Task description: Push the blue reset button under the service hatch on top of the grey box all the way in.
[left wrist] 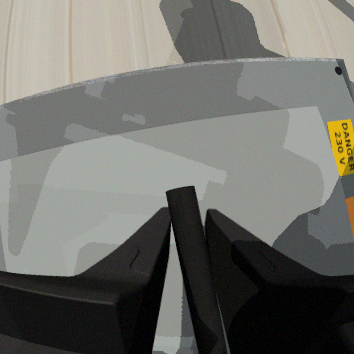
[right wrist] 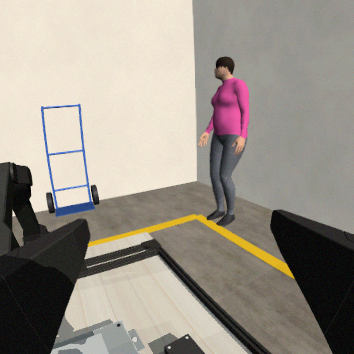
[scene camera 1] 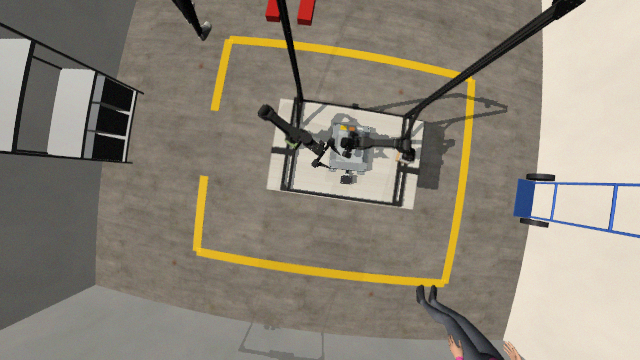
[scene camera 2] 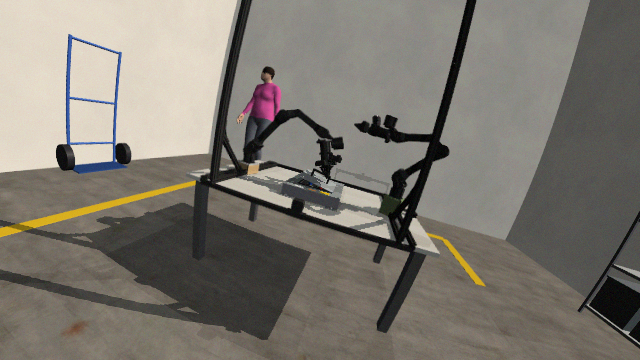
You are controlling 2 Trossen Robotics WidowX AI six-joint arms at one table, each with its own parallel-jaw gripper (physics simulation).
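The grey box (scene camera 1: 346, 164) (scene camera 2: 312, 196) (right wrist: 112, 340) stands on the table. In scene camera 2 a dark opening shows on its top, with a grey plate, apparently the hatch, tilted up behind it. The blue button is too small to make out there and does not show in the left wrist view. My left gripper (scene camera 2: 327, 178) is over the box, shut on a black round bar (left wrist: 182, 205), apparently the hatch handle, whose end sticks out past the fingertips. My right gripper (scene camera 2: 357, 125) (right wrist: 180, 224) is open and empty, raised above the table to the right in scene camera 2.
A yellow danger label (left wrist: 340, 147) is on the box. A small black block (scene camera 1: 348, 178) (right wrist: 183, 345) lies beside the box. Black frame bars border the table (scene camera 1: 275, 175). A person (scene camera 2: 265, 102) (right wrist: 231, 107) stands beyond it; a blue hand truck (scene camera 2: 92, 102) stands by the wall.
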